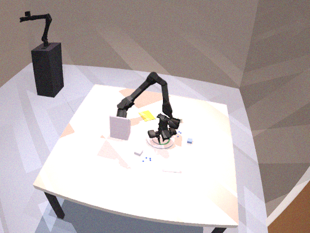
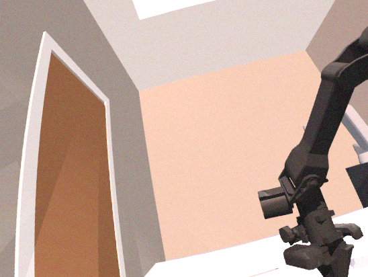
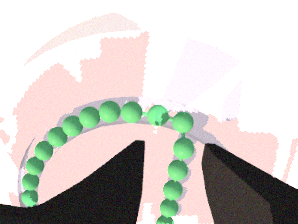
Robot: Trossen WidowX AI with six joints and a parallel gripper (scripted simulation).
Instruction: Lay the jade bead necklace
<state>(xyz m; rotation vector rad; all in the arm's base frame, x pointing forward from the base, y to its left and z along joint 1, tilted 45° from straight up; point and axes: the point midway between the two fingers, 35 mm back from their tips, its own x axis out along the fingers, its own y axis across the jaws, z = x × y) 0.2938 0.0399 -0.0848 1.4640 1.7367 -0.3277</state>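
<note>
Now: gripper tip 1 cm past the round white bead board, 5 cm to the right of it and 2 cm above it. The rest, counted from my gripper tip: thin rod (11 cm ahead, 23 cm to the right, 3 cm below); blue block (20 cm ahead, 8 cm to the left, 2 cm below); cream block (11 cm ahead, 30 cm to the left, 1 cm below).
</note>
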